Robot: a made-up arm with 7 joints. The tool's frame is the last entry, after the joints. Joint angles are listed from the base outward. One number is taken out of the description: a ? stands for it. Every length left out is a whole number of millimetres.
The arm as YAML. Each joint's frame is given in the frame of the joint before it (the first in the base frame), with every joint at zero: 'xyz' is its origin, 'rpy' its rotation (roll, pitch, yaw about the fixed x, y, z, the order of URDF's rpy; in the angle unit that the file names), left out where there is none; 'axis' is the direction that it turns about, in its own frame. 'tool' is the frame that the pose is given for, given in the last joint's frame.
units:
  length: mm
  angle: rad
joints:
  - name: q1
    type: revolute
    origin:
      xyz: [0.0, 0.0, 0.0]
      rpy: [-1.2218, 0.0, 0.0]
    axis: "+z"
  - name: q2
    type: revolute
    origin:
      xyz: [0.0, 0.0, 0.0]
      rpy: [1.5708, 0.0, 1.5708]
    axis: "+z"
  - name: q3
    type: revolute
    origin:
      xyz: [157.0, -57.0, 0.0]
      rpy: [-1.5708, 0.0, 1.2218]
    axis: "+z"
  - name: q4
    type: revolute
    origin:
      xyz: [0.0, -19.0, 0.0]
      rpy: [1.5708, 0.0, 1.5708]
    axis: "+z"
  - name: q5
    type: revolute
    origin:
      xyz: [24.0, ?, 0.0]
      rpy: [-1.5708, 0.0, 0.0]
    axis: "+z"
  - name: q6
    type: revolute
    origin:
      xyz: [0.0, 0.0, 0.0]
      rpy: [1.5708, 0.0, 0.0]
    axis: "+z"
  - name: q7
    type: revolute
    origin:
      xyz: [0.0, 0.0, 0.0]
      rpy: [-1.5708, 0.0, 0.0]
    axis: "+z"
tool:
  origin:
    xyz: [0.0, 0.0, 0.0]
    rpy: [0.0, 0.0, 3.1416]
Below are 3 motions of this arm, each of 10 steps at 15 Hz.
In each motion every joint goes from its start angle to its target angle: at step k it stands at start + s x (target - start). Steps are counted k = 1, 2, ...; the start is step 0. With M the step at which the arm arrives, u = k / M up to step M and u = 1 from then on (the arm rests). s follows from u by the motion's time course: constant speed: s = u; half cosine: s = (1 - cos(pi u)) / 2; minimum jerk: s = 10 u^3 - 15 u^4 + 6 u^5.
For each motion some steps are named. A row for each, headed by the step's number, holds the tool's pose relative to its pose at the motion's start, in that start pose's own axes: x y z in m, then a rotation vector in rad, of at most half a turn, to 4 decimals.
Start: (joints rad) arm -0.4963 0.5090 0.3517 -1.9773 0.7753 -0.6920 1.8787
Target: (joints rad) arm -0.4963 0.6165 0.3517 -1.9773 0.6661 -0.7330 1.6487
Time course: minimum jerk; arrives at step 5
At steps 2, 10:
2: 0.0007 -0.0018 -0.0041 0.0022 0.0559 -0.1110
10: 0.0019 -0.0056 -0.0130 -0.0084 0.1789 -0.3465

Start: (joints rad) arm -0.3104 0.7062 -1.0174 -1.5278 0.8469 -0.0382 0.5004
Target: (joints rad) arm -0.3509 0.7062 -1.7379 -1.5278 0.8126 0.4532 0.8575
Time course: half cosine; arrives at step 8
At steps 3, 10:
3: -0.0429 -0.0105 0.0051 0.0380 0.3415 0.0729
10: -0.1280 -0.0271 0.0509 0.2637 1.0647 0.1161

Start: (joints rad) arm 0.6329 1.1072 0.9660 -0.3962 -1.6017 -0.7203 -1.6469
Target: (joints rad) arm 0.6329 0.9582 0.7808 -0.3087 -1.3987 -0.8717 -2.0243
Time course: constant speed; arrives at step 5
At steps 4, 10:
4: 0.0441 0.0386 -0.0126 0.2479 -0.0298 -0.1460
10: 0.0548 0.0488 -0.0142 0.3072 -0.0251 -0.1797

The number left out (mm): -196.0
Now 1 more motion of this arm.
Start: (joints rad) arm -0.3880 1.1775 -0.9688 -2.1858 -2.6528 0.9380 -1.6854
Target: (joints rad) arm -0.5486 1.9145 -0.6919 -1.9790 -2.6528 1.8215 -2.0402
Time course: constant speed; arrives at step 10
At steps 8, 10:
8: 0.1242 -0.0797 0.0312 -0.3170 0.3650 -0.7409
10: 0.1495 -0.1120 0.0245 -0.4279 0.4975 -0.8760

